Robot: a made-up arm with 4 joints.
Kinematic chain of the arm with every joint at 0, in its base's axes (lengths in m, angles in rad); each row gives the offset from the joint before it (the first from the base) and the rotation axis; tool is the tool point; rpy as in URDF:
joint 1: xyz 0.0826 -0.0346 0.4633 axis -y
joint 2: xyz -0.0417 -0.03 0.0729 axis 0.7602 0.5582 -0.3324
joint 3: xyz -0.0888 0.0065 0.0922 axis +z
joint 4: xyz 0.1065 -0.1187 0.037 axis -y
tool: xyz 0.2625 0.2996 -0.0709 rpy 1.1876 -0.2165 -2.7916
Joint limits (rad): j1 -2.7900..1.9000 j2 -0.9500..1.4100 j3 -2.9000..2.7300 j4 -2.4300..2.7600
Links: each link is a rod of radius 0.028 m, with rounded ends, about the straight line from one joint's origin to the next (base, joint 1, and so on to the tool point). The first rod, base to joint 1, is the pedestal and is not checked.
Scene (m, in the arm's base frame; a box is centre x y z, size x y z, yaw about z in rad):
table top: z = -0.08
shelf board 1: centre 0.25 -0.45 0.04 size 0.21 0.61 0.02 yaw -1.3
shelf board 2: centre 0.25 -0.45 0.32 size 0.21 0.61 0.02 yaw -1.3
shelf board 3: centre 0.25 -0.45 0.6 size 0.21 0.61 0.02 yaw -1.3
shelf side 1: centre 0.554 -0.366 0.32 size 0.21 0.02 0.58 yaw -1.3
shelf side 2: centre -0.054 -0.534 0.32 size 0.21 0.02 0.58 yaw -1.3
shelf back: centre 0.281 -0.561 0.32 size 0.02 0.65 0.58 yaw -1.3
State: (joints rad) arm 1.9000 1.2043 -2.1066 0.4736
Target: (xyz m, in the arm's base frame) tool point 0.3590 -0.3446 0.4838
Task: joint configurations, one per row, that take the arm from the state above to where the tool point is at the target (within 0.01 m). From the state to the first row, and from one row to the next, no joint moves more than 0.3 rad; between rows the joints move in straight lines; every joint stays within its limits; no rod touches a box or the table.
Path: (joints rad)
1: 1.6532 1.1962 -2.0007 0.2075
2: 1.4065 1.1881 -1.8948 -0.0586
3: 1.1597 1.1799 -1.7889 -0.3247
4: 0.9505 1.0926 -1.5049 -0.2093
5: 0.7413 1.0053 -1.2210 -0.0938
6: 0.5321 0.9179 -0.9370 0.0216
7: 0.3229 0.8306 -0.6530 0.1371
8: 0.1759 0.8687 -0.6597 0.3614
9: 0.0289 0.9068 -0.6663 0.5858
10: -0.1181 0.9450 -0.6730 0.8101
11: -0.2650 0.9831 -0.6797 1.0344

